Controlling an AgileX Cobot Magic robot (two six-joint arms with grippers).
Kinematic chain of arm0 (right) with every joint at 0, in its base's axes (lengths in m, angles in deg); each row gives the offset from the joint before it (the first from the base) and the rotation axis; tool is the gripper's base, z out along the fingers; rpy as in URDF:
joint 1: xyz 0 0 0.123 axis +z
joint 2: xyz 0 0 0 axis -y
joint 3: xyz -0.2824 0 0.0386 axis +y
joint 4: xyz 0.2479 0 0.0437 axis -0.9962 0 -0.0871
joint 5: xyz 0 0 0 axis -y
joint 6: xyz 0.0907 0 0.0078 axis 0.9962 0 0.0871
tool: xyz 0 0 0 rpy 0 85 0
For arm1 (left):
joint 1: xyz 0 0 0.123 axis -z
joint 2: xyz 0 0 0 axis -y
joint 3: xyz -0.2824 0 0.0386 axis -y
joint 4: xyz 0.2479 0 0.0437 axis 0.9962 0 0.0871
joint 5: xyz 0 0 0 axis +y
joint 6: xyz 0.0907 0 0.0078 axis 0.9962 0 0.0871
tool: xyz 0 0 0 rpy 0 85 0
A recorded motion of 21 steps. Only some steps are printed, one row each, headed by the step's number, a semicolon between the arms.
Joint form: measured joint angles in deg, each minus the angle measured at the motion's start. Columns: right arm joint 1, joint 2, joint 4, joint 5, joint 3, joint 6; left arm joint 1, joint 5, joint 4, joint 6, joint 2, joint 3.
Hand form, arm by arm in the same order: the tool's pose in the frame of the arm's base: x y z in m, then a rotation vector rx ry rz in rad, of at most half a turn. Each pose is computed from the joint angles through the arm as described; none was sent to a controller.
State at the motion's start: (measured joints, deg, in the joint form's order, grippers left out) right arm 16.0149 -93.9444 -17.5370 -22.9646 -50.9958 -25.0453; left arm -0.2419 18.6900 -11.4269 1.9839 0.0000 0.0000
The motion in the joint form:
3: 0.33 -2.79 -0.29 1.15 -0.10 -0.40; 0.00 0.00 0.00 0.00 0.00 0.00
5: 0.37 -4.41 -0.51 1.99 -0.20 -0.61; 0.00 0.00 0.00 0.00 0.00 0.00
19: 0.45 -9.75 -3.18 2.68 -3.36 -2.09; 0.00 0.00 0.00 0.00 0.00 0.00
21: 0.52 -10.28 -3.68 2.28 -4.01 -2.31; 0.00 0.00 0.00 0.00 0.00 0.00
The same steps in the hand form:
3: 0.3032 0.0998 0.1727 -0.6139 2.5742 0.1948; 0.0539 -0.0056 0.1842 -0.0980 1.8036 -0.1644
5: 0.3060 0.1005 0.1647 -0.6138 2.5867 0.1914; 0.0539 -0.0056 0.1842 -0.0980 1.8036 -0.1644
19: 0.3223 0.1069 0.1478 -0.5970 2.6135 0.2134; 0.0539 -0.0056 0.1842 -0.0980 1.8036 -0.1644
21: 0.3244 0.1085 0.1472 -0.5960 2.6175 0.2219; 0.0539 -0.0056 0.1842 -0.0980 1.8036 -0.1644

